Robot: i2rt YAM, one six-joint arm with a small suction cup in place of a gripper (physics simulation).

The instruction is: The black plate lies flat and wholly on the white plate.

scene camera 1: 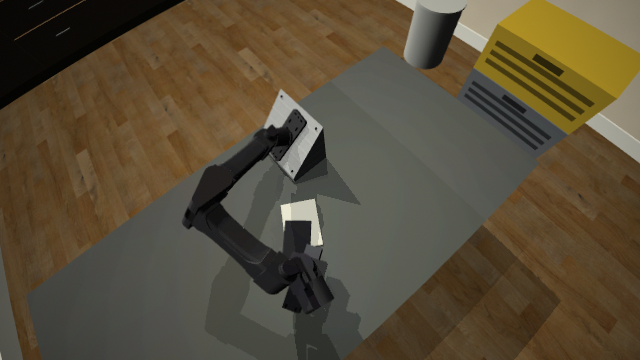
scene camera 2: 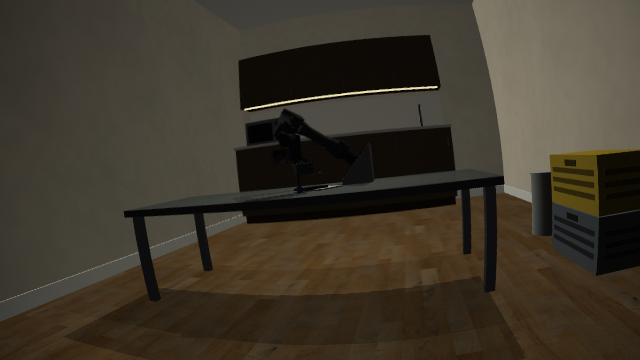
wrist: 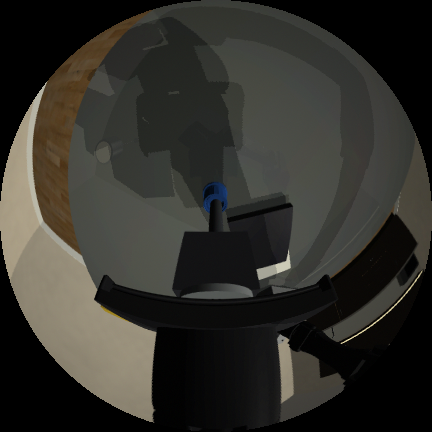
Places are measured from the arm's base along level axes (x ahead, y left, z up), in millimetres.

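Where they show: end effector, tool point: [scene camera 2: 299, 192] [wrist: 215, 193]; arm's base, origin of the base link: [scene camera 1: 287, 136] [scene camera 2: 356, 161].
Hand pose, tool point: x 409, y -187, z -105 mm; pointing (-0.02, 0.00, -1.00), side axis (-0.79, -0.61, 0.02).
Things, the pixels of their top centre, and the offset from my tool point. Level surfaces: height alone.
- white plate, middle of its top: [wrist: 258, 261] [scene camera 1: 301, 224] dx -148, dy +59, dz +4 mm
- black plate, middle of its top: [wrist: 263, 246] [scene camera 1: 296, 239] [scene camera 2: 310, 186] dx -110, dy +19, dz +14 mm
- grey table, its level: dz -2 mm
The white plate [scene camera 1: 302, 210] [wrist: 274, 270] lies on the table, partly covered by the black plate [scene camera 1: 297, 232] [wrist: 272, 232]. The black plate covers part of it and reaches past it on the side toward my suction cup; white shows at the far end and a little along one side. Its left part is hidden by my wrist in the wrist view. I cannot tell whether it is level. My blue suction cup [wrist: 215, 195] [scene camera 2: 299, 190] is low at the table, beside the black plate's near edge, with suction on and no plate on it. My wrist hides the cup in scene camera 1.
My arm is mounted on a wedge-shaped stand [scene camera 1: 312, 132] [scene camera 2: 362, 170] on the grey table [scene camera 1: 400, 150] [scene camera 2: 430, 180], beyond the white plate. A grey bin [scene camera 1: 432, 37] [scene camera 2: 541, 205] and stacked yellow [scene camera 1: 570, 35] and grey crates [scene camera 1: 510, 120] stand on the floor past the table.
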